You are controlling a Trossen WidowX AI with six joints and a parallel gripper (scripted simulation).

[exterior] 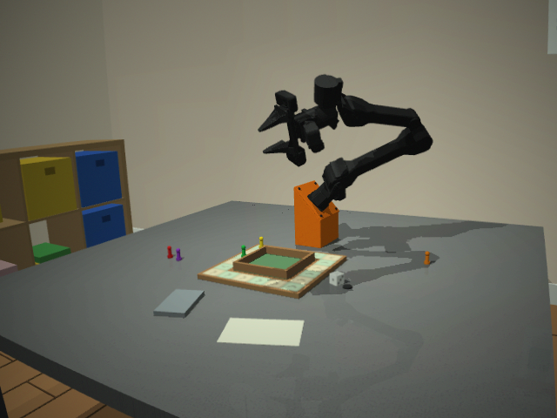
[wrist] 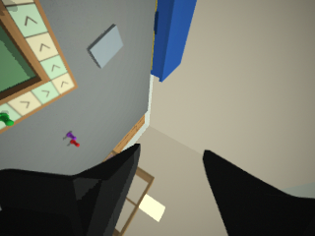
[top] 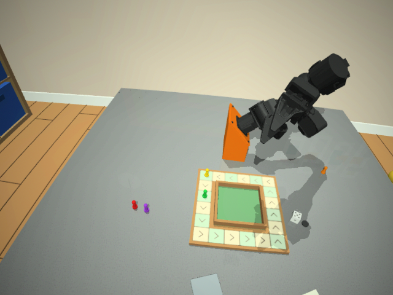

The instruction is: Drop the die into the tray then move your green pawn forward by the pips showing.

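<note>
Now: gripper tip 320 mm above the white die, 180 mm to the right of it and 10 mm past it. From my gripper tip the other things lie so: yellow pawn (310 mm below, 160 mm behind, 100 mm to the right); green pawn (310 mm below, 110 mm to the right, 70 mm behind); black disc (330 mm below, 220 mm to the left, 10 mm ahead).
</note>
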